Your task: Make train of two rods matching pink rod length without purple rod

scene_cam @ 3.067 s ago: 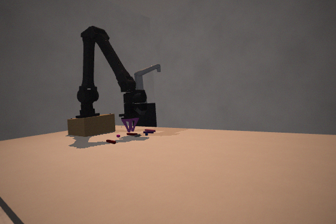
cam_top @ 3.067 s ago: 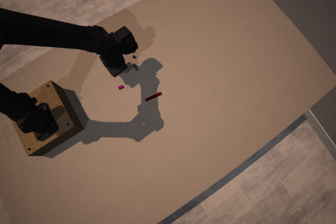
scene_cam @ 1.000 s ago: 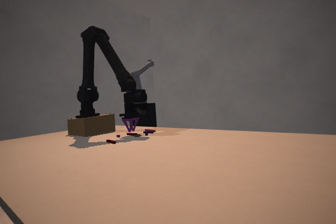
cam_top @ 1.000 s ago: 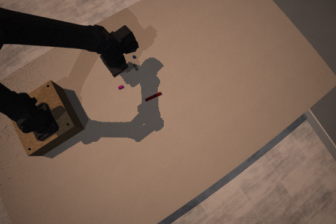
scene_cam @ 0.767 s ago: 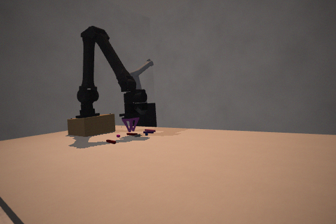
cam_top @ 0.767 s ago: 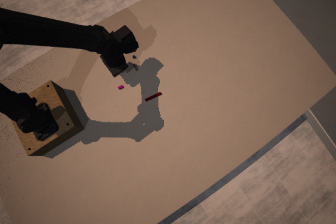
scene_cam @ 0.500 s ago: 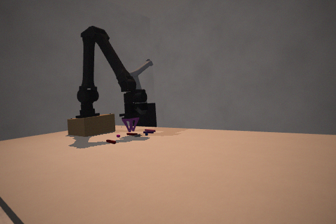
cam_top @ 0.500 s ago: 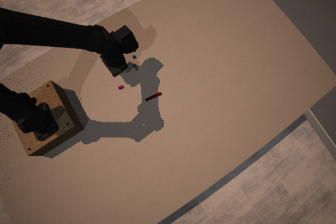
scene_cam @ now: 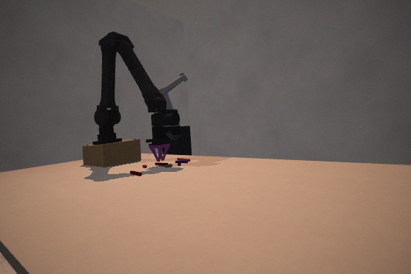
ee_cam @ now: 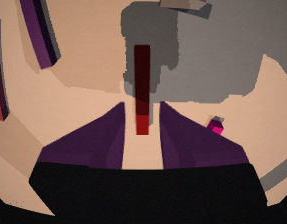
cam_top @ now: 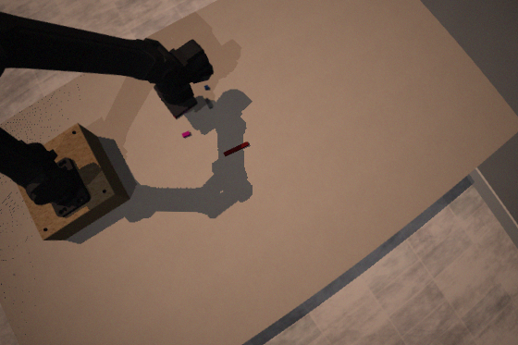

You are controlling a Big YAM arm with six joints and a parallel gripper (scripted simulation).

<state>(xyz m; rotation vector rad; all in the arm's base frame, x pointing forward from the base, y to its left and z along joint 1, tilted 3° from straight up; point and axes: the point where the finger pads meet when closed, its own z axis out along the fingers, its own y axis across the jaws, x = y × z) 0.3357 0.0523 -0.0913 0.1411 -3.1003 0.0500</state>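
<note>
The magenta rod is 3 cm behind my hand, 6 cm to the right of it and 2 cm below it. Also, from my hand: grey rod 7 cm ahead, 2 cm to the right, 2 cm below; then purple rod 5 cm ahead, 8 cm to the left, 2 cm below; then blue rod 9 cm ahead, 3 cm to the left, 2 cm below.
</note>
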